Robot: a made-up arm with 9 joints.
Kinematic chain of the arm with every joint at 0, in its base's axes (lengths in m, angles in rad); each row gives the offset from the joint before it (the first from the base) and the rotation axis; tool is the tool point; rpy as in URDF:
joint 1: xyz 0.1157 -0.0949 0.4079 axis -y
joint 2: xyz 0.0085 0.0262 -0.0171 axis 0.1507 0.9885 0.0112
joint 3: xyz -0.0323 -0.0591 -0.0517 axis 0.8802 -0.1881 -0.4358
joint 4: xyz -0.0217 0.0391 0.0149 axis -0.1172 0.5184 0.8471
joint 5: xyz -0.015 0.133 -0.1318 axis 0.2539 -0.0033 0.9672
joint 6: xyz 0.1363 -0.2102 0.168 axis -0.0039 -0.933 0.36
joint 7: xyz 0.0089 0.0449 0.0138 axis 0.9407 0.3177 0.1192
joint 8: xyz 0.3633 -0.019 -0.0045 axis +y
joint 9: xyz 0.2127 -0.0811 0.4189 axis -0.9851 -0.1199 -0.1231
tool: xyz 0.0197 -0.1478 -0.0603 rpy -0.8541 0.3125 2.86
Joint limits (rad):
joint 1: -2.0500..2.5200
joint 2: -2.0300..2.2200
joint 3: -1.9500..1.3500
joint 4: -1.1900..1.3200
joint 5: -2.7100..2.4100
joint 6: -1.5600..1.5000
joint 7: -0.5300..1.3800
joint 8: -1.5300..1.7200
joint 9: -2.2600..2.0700
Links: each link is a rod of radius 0.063 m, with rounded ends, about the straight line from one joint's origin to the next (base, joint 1, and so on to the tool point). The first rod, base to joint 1, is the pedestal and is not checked.
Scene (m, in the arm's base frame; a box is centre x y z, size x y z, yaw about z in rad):
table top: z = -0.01
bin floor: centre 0.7 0.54 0 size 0.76 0.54 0.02 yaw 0.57
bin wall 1: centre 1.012 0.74 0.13 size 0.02 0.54 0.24 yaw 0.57
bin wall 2: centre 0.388 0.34 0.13 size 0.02 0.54 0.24 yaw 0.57
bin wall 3: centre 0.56 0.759 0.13 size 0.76 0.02 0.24 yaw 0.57
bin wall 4: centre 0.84 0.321 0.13 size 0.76 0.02 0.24 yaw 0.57
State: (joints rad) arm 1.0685 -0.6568 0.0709 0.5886 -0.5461 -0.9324 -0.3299 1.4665 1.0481
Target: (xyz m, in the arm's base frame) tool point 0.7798 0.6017 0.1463
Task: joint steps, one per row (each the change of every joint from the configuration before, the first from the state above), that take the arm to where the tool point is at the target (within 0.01 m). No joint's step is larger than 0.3 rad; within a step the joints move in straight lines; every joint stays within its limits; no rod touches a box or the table.
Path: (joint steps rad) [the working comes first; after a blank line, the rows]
Joints at the target: 0.7092 -0.1643 0.7644 1.0815 0.2920 -0.5757 0.4131 1.7200 0.9307
Straight joint move there: touches bin wall 4.

1: -0.0910 0.1391 0.2929 0.1387 0.2558 0.1345 0.2517 0.0845 -0.0763
2: -0.0910 0.1390 0.2930 0.1387 0.2559 0.1344 0.2517 0.0845 -0.0762
3: -0.0911 0.1391 0.2929 0.1387 0.2558 0.1345 0.2517 0.0845 -0.0763
4: -0.0862 0.0753 -0.1853 0.0768 0.0706 -0.0467 -0.0121 0.0000 0.1114

